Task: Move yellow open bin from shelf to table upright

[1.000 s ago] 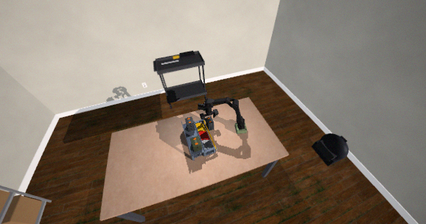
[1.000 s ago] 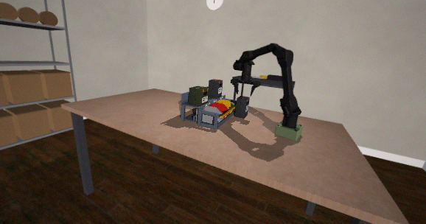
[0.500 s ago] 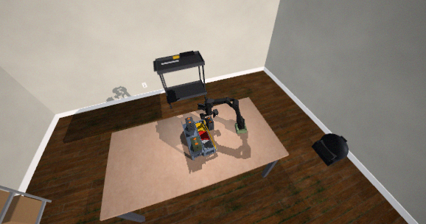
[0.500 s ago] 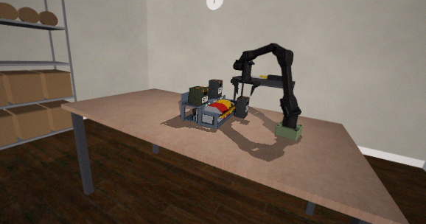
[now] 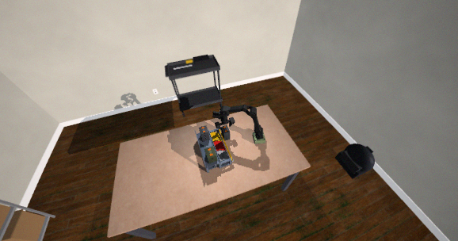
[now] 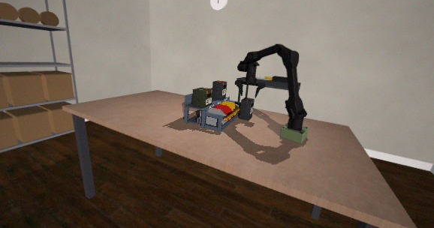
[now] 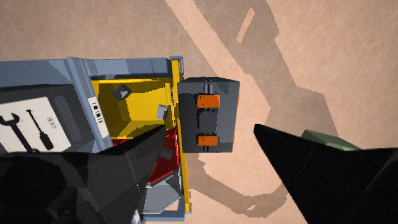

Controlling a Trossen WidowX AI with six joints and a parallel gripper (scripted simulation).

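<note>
Right now the black box is 120 mm below my hand. Round my hand: yellow bar 120 mm to the left, 120 mm below, 40 mm ahead; yellow open bin 140 mm below, 130 mm ahead, 20 mm to the left; red bin 140 mm below, 130 mm to the left, 120 mm ahead.
</note>
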